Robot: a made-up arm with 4 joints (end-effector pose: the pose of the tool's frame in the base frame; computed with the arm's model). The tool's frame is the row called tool. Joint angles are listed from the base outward.
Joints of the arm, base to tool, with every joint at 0 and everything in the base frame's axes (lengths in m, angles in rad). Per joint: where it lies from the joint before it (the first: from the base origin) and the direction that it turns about. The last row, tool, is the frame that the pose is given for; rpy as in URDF.
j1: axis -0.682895 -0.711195 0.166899 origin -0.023 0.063 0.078
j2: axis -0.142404 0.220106 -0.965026 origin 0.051 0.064 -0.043
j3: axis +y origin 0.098 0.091 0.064
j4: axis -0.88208 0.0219 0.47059 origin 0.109 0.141 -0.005
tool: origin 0.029 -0.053 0.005 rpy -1.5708 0 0
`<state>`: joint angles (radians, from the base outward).
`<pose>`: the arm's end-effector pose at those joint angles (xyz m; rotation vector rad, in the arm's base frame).
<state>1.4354 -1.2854 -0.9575 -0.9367</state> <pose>-0.1132 0.2489 -0.1551 -0.8944 -1.5943 1.2456</pose>
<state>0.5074 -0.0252 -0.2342 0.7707</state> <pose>0.2075 0.3893 0.1520 -2.6048 -0.7775 -0.2368</pose>
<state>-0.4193 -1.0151 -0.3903 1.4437</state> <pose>0.0181 0.3504 0.3390 -1.9773 -1.6169 -0.0902</pose>
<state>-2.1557 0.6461 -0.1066 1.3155</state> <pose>0.1518 0.3295 -0.1968 -0.5001 0.4662 1.6825</pose>
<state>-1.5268 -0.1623 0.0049 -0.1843</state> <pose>0.2859 0.2624 0.0302 -0.1931 0.8760 0.4641</pose>
